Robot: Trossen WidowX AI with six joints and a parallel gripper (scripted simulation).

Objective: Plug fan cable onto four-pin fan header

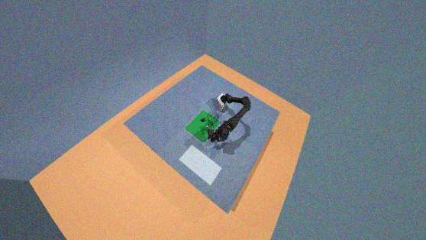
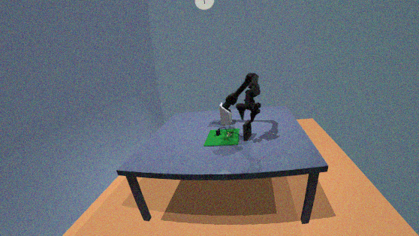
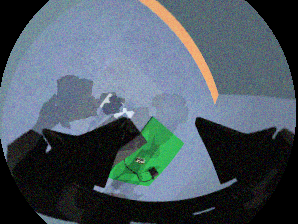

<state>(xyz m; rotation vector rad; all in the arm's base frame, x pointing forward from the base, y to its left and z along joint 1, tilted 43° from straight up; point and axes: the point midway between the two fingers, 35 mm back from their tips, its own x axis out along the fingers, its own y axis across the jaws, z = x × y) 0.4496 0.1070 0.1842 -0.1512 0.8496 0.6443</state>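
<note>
Right now my gripper tip is 170 mm past the black plug, 230 mm to the left of it and 140 mm above it. From my gripper tip the other things lie so: black fan (100 mm behind, 20 mm to the right, 100 mm below); green board (130 mm behind, 200 mm to the right, 170 mm below).
</note>
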